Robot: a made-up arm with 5 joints.
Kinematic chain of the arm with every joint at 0, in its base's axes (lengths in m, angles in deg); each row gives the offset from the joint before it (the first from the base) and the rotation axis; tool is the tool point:
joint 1: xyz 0 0 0.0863 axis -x
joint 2: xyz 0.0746 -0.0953 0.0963 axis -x
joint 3: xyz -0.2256 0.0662 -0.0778 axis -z
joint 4: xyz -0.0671 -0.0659 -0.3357 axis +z
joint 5: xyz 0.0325 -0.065 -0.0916 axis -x
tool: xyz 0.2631 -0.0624 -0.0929
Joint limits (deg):
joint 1: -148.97..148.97
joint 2: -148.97..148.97
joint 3: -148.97..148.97
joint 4: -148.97..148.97
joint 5: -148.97..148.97
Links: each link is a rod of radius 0.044 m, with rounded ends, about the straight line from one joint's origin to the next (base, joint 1, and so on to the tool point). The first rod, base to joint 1, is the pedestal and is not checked.
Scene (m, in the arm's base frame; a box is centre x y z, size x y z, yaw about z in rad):
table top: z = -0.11
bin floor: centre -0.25 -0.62 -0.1 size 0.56 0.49 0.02 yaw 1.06
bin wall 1: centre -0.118 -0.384 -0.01 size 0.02 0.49 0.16 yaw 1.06
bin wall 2: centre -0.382 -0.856 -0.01 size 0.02 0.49 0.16 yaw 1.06
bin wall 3: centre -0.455 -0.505 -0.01 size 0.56 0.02 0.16 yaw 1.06
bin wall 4: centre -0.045 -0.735 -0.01 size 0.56 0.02 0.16 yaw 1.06
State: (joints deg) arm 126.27 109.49 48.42 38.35 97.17
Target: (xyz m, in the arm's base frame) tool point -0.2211 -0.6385 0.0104
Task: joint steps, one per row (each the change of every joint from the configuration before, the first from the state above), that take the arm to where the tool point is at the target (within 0.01 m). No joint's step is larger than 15 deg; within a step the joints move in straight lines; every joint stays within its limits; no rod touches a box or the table.
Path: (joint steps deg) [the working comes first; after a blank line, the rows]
Joints at the target: 23.91 81.00 2.70 123.48 49.27
Straight joint move there: clear.

1: -14.62 -4.07 -6.53 12.16 -6.84
2: -14.63 -4.07 -6.53 12.16 -6.84
3: -14.62 -4.07 -6.53 12.16 -6.85
4: -14.62 -4.07 -6.54 12.17 -6.84
5: -14.63 -4.07 -6.53 12.16 -6.84
6: -14.62 -4.07 -6.53 12.16 -6.84
7: -14.62 -4.07 -6.53 12.16 -6.85

